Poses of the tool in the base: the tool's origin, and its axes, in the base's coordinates. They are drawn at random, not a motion.
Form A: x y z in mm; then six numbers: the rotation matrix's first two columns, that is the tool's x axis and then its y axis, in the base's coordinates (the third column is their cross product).
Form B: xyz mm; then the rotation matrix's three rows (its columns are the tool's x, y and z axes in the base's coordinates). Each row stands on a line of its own. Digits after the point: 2 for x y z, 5 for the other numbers.
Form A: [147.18 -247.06 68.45 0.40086 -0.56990 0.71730 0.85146 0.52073 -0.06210]
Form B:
147.18 -247.06 68.45
0.40086 0.85146 -0.33813
-0.56990 0.52073 0.63565
0.71730 -0.06210 0.69399

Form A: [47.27 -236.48 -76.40 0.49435 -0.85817 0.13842 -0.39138 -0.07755 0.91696]
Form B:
47.27 -236.48 -76.40
0.49435 -0.39138 -0.77617
-0.85817 -0.07755 -0.50747
0.13842 0.91696 -0.37421

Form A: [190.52 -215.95 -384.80 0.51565 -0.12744 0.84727 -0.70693 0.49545 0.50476]
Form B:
190.52 -215.95 -384.80
0.51565 -0.70693 -0.48411
-0.12744 0.49545 -0.85924
0.84727 0.50476 0.16539

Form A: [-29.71 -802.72 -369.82 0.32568 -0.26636 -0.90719 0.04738 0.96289 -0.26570]
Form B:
-29.71 -802.72 -369.82
0.32568 0.04738 0.94430
-0.26636 0.96289 0.04355
-0.90719 -0.26570 0.32621

